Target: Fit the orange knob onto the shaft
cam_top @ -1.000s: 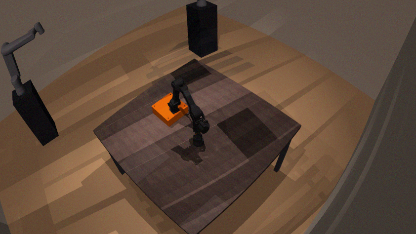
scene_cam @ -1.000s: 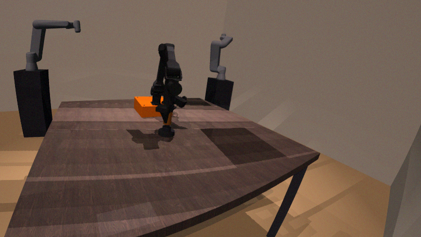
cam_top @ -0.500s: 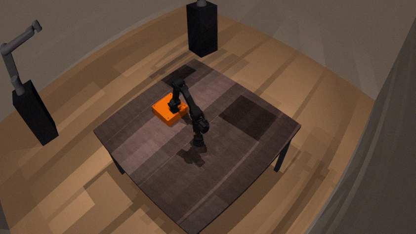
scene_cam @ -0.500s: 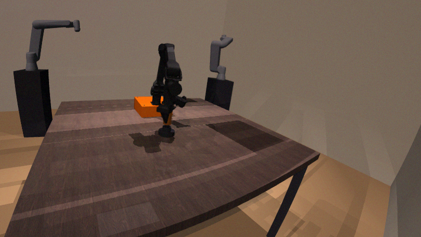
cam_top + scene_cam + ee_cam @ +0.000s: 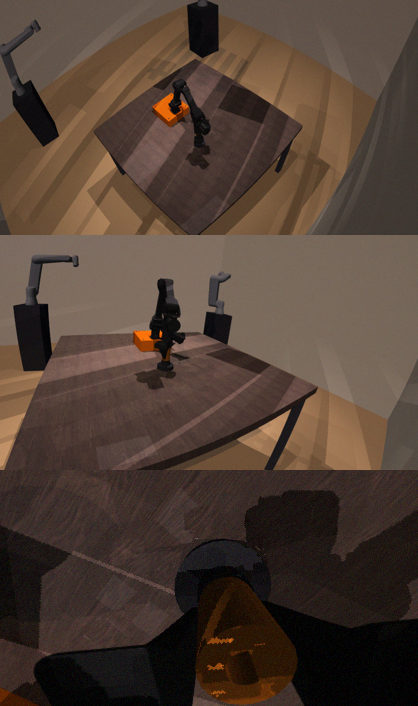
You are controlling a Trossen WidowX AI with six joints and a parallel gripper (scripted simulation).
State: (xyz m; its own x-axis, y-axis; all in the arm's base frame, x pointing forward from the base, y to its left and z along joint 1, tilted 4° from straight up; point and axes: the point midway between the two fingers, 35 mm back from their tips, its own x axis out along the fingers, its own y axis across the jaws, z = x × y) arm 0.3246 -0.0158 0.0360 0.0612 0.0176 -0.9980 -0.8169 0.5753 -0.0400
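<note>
The orange knob is 2 cm above my gripper tip. Also, from my gripper tip: dark round pedestal (2 cm below).
</note>
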